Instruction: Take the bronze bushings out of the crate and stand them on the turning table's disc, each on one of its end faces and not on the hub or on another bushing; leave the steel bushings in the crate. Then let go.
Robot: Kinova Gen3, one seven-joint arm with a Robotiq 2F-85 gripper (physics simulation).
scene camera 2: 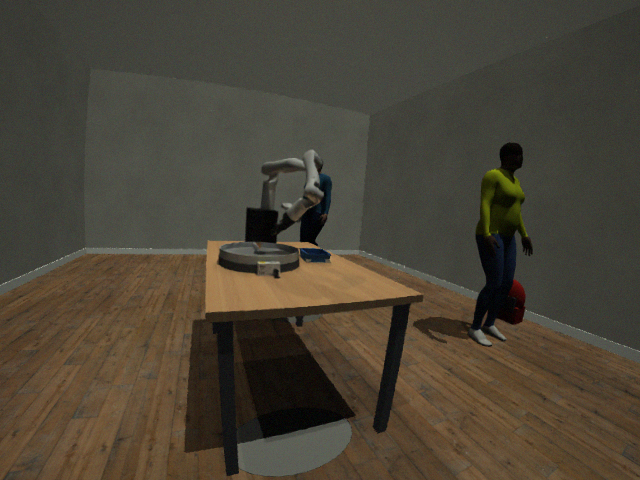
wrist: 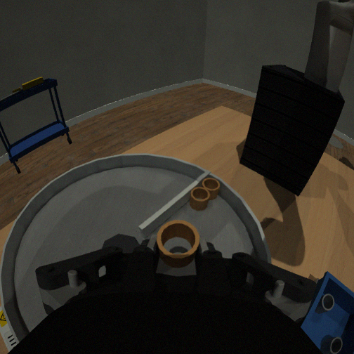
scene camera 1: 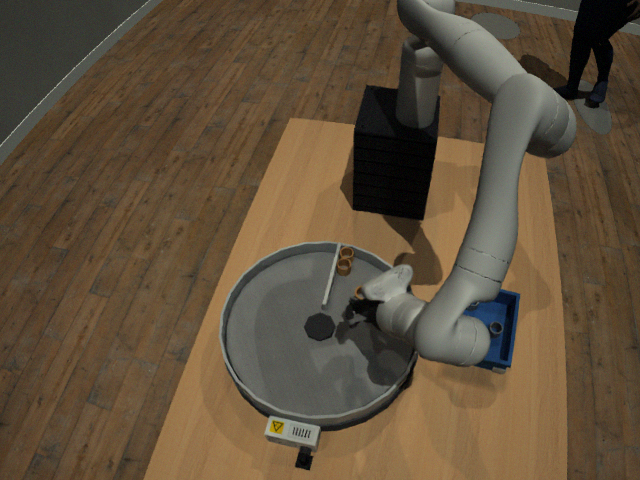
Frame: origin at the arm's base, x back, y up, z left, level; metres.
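Seen in the pictures: gripper, between the fingertips: (scene camera 2: 273, 234) (scene camera 1: 361, 297); arm's base, origin of its link: (scene camera 2: 267, 209) (scene camera 1: 414, 116).
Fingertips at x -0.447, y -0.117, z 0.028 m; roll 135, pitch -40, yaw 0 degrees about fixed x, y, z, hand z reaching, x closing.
Offsets run from my fingertips to a thing's top centre. "pt": to the spot under its first point.
My gripper (scene camera 1: 356, 298) (scene camera 2: 278, 230) (wrist: 177, 246) is shut on a bronze bushing {dx -0.004, dy +0.029, dz +0.005 m} (scene camera 1: 358, 292) (wrist: 176, 258), held above the turning table's grey disc {dx -0.043, dy -0.092, dz -0.072 m} (scene camera 1: 273, 361) (wrist: 100, 200), on the crate side of the dark hub {dx -0.043, dy -0.092, dz -0.072 m} (scene camera 1: 319, 327) (wrist: 121, 242). Two bronze bushings stand close together on the disc beside the pale bar, near the rim: one nearer the hub {dx +0.113, dy -0.075, dz -0.080 m} (scene camera 1: 343, 271) (wrist: 200, 203) and one nearer the rim {pt dx +0.133, dy -0.075, dz -0.079 m} (scene camera 1: 347, 257) (wrist: 213, 193). Steel bushings {dx +0.105, dy -0.123, dz +0.291 m} (scene camera 1: 495, 334) (wrist: 322, 302) stand in the blue crate {dx +0.101, dy -0.103, dz +0.260 m} (scene camera 1: 509, 330) (wrist: 312, 300). The arm hides part of the crate in scene camera 1.
The pale bar {pt dx +0.057, dy -0.072, dz -0.089 m} (scene camera 1: 330, 281) (wrist: 172, 203) runs from the raised rim {pt dx -0.117, dy -0.079, dz -0.263 m} (scene camera 1: 223, 320) towards the hub. A black pedestal (scene camera 1: 390, 175) (wrist: 292, 130) carries the arm. A white box {pt dx -0.277, dy -0.095, dz -0.029 m} (scene camera 1: 292, 432) (scene camera 2: 268, 268) sits against the turning table's near side. People stand on the floor beyond the table.
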